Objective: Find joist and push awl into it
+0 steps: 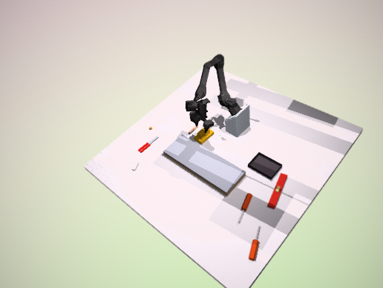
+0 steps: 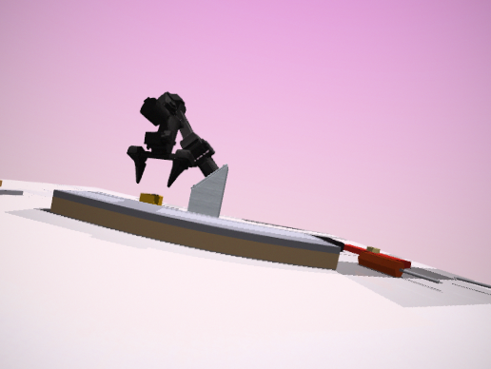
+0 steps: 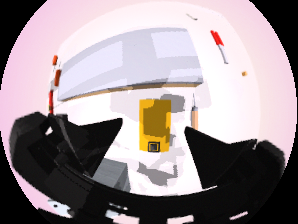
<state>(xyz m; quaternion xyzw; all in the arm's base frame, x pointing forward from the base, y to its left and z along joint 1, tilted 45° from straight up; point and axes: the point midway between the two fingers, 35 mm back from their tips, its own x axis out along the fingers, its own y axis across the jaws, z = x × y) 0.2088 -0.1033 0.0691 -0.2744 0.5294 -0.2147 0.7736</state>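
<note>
The stud finder lies 3 cm behind my gripper tip and 4 cm below it. Also, from my gripper tip: dark tray 10 cm behind, 45 cm to the left, 7 cm below; awl 2 cm ahead, 10 cm to the right, 8 cm below; small tan block 19 cm ahead, 34 cm to the right, 7 cm below.
</note>
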